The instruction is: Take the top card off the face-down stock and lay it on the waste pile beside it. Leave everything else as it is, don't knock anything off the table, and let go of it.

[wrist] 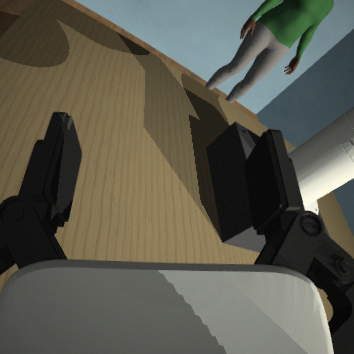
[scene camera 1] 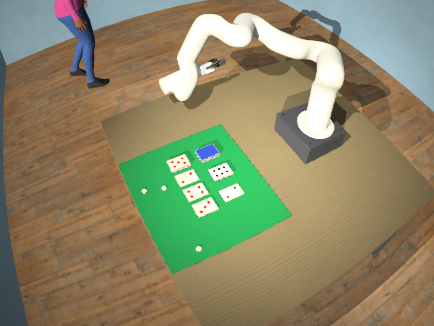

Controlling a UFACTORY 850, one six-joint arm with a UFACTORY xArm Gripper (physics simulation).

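The face-down stock [scene camera 1: 207,152] is a blue-backed pile near the back right edge of the green mat in the scene view. Beside it lies a face-up pile [scene camera 1: 220,171] with several black pips, which looks like the waste pile. A face-up card with two black pips [scene camera 1: 231,192] lies beyond that pile. My gripper [scene camera 1: 222,62] [wrist: 167,139] is wide open with no object between its fingers. It is high above the table, well behind the cards and apart from them. The stock and the waste pile do not show in the wrist view.
A column of face-up red-pip cards [scene camera 1: 195,192] lies alongside on the green mat [scene camera 1: 240,227]. Small white pieces [scene camera 1: 164,188] [scene camera 1: 144,191] [scene camera 1: 198,248] stand on the mat. The dark robot base [scene camera 1: 305,142] [wrist: 227,185] stands on the wooden table [scene camera 1: 325,210] [wrist: 115,165].
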